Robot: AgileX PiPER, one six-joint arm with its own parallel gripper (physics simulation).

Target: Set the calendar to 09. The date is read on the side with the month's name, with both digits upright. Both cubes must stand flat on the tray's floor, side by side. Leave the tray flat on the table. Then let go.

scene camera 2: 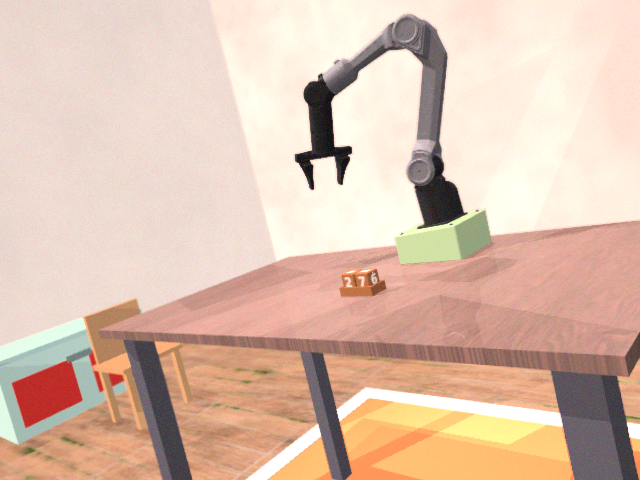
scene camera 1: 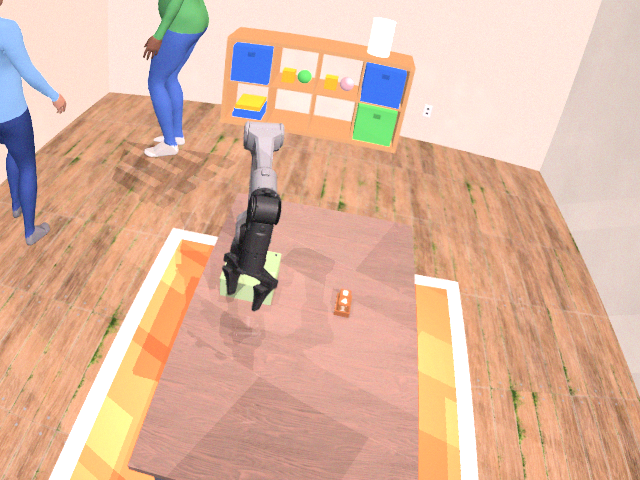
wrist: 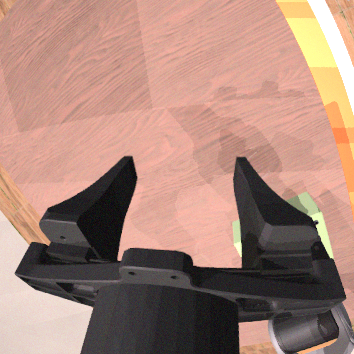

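Note:
Two orange-brown cubes with white digits stand side by side in a small brown tray (scene camera 1: 341, 313) (scene camera 2: 357, 292) that lies flat on the table. In scene camera 2, the left cube (scene camera 2: 348, 280) shows a 2 and the right cube (scene camera 2: 362, 280) shows a 7, with a 6 on its right-hand side face. Digits on the tops are too small to read, and I cannot make out a month's name. My gripper (scene camera 1: 243, 301) (scene camera 2: 325, 186) (wrist: 183, 167) is open and empty, high above the table and well apart from the tray. The calendar does not show in the wrist view.
The arm's pale green base block (scene camera 1: 275, 268) (scene camera 2: 429, 249) (wrist: 324, 235) stands on the wooden table (scene camera 1: 289, 413) (scene camera 2: 248, 320) (wrist: 80, 60). A shelf unit (scene camera 1: 320, 42) and two people stand beyond the table in scene camera 1. A chair (scene camera 2: 111, 330) stands beyond the table's left end in scene camera 2.

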